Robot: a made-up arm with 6 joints. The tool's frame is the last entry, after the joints.
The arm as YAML. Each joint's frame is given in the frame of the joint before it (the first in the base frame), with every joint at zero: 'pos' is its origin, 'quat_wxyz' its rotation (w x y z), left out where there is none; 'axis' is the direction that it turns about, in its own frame. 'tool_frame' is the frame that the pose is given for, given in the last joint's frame.
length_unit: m
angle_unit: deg
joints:
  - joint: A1
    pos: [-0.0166, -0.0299, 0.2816]
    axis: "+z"
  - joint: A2
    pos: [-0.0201, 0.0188, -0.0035]
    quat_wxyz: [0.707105, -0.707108, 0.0, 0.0]
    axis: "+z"
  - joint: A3
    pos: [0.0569, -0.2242, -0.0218]
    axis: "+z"
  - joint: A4
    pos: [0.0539, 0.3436, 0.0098]
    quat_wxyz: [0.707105, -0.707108, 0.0, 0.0]
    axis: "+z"
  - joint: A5
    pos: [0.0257, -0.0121, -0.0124]
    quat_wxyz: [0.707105, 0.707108, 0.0, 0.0]
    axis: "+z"
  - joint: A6
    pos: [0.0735, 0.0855, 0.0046]
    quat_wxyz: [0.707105, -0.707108, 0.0, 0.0]
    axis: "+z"
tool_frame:
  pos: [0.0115, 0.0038, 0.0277]
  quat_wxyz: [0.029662, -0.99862, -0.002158, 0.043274]
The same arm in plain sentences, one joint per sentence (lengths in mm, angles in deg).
The arm has six revolute joints in a row. What follows holds with every joint at zero, and every direction is one of the base frame's.
The first joint sits 16.6 mm along -x and 29.9 mm along -y and 281.6 mm along +z from the base frame's origin and turns about +z.
The second joint sits 20.1 mm along -x and 18.8 mm along +y and 3.5 mm along -z from the first joint and turns about +y.
The third joint sits 56.9 mm along +x and 21.8 mm along -y and 224.2 mm along +z from the second joint and turns about +y.
The fourth joint sits 53.9 mm along +x and 9.8 mm along +y and 343.6 mm along -z from the third joint and turns about -z.
The fifth joint sits 25.7 mm along +x and 12.1 mm along +y and 12.4 mm along +z from the fourth joint and turns about +y.
The sixth joint sits 73.5 mm along +x and 4.6 mm along +y and 85.5 mm along -z from the fifth joint and turns about -z.
The tool frame, which is the frame that the pose is given for, sits 11.5 mm along +x and 3.8 mm along -y and 27.7 mm along -z from the sixth joint; its axes are the base frame's turned by roll 3.42, pitch -4.95 and yaw -0.4 deg (as in URDF: about the fixed x, then y, then z).

